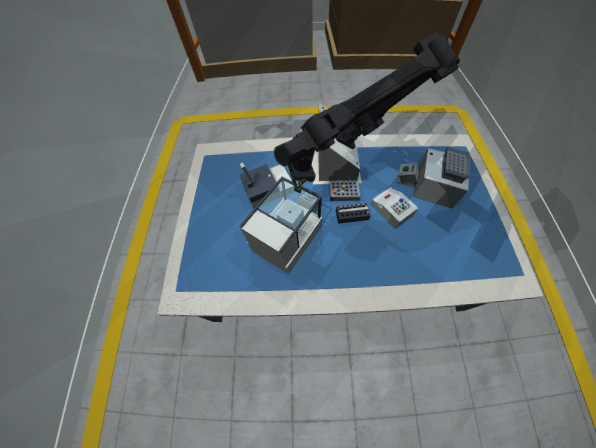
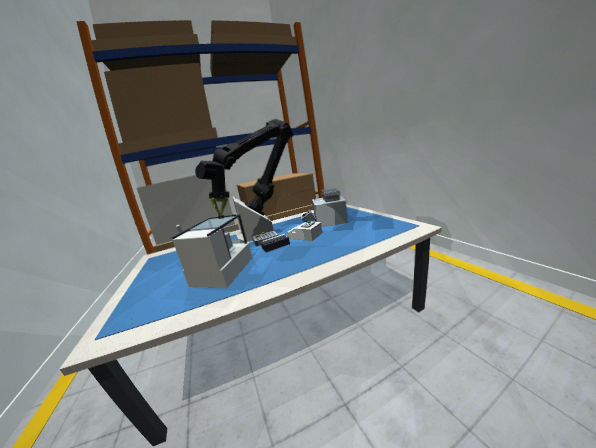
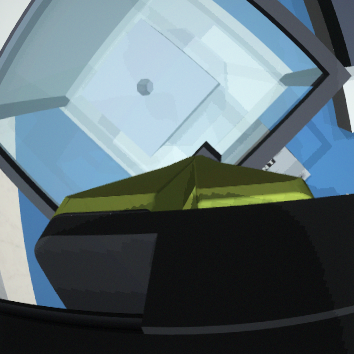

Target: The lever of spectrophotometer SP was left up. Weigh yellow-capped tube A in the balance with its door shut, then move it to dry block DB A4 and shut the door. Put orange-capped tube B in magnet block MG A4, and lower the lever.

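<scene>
My gripper (image 1: 299,185) (image 2: 219,208) (image 3: 197,169) is shut with nothing between its yellow-green fingers. It hangs just above the back right top edge of the glass-walled balance (image 1: 265,230) (image 2: 198,260) (image 3: 305,109). A small dark knob (image 3: 207,150) on the balance frame lies right at the fingertips. The weighing pan (image 1: 289,212) (image 3: 154,70) inside is empty. The two tubes stand in a grey rack (image 1: 350,194): an orange cap (image 1: 343,184) and a yellow cap (image 1: 335,191). The spectrophotometer (image 1: 260,183) stands behind the balance with its lever (image 1: 245,172) upright.
A black slotted block (image 1: 352,212) lies right of the balance. A white button panel (image 1: 395,206), a small box with a green button (image 1: 407,173) and a grey unit with a dark well block on top (image 1: 455,164) stand further right. The arm's base plate (image 1: 338,164) is behind the rack.
</scene>
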